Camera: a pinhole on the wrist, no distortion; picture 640 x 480 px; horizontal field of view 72.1 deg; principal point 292.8 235.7 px. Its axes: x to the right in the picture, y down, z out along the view. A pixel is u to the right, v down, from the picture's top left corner.
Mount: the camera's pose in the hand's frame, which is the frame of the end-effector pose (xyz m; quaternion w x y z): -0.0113 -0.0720 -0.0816 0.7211 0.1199 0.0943 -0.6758
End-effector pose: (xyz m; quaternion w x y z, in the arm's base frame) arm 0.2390 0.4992 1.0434 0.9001 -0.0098 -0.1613 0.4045
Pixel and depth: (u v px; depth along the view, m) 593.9 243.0 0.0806
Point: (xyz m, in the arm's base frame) 0.3480 0.3955 1.0431
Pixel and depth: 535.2 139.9 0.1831
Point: 0.3539 0.3049 1.1209
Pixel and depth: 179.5 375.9 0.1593
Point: 0.2902 0.4610 1.1445
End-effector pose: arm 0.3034 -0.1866 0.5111 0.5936 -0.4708 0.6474 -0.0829
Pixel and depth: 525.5 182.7 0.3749
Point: 0.6696 -0.2567 0.7375
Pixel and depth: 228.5 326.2 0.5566
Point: 0.8001 -0.1133 0.4225
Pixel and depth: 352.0 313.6 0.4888
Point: 0.7668 -0.2175 0.5453
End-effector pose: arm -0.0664 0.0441 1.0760 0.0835 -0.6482 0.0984 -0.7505
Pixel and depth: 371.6 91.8 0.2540
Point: 0.0900 0.2531 1.0529
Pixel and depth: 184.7 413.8 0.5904
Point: 0.4341 0.0660 1.3691
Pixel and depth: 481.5 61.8 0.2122
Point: 0.0367 0.2841 1.0566
